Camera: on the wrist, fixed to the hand. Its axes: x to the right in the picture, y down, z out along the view.
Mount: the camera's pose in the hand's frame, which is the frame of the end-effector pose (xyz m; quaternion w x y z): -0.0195 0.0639 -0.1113 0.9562 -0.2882 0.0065 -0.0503
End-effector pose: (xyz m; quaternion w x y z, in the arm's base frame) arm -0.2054 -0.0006 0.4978 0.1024 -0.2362 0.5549 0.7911
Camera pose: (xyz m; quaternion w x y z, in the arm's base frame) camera -0.1866 -0.1250 0.5300 0.0660 -0.2884 0.2914 0.9097
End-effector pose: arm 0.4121 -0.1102 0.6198 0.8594 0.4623 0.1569 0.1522
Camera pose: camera 0.3413 -0.0014 0.6179 0.9616 0.1855 0.1350 0.1505
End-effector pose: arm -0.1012 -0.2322 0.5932 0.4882 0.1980 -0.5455 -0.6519
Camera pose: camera 0.0224 -0.2686 0.6093 0.4946 0.0803 -0.3206 -0.8038
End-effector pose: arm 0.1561 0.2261 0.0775 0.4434 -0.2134 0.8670 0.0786
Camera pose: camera 0.0562 0.2530 0.1559 0.3608 -0.3760 0.7985 0.3013
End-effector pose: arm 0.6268 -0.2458 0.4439 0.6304 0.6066 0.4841 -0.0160
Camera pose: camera 0.5895 -0.1532 0.5268 0.7737 0.3741 0.5021 0.0965
